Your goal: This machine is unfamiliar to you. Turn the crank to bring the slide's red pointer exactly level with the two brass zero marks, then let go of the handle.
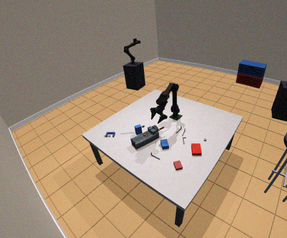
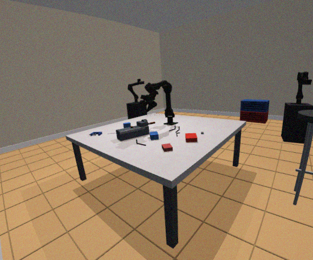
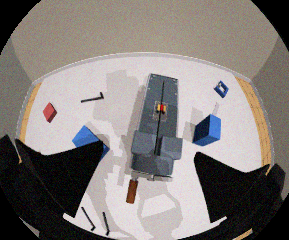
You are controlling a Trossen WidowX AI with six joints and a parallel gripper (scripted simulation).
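Now: the brown crank handle 11 cm below my gripper tip, 6 cm behind it and 4 cm to the left of it. Also, from my gripper tip: red pointer (11 cm below, 10 cm ahead, 6 cm to the right).
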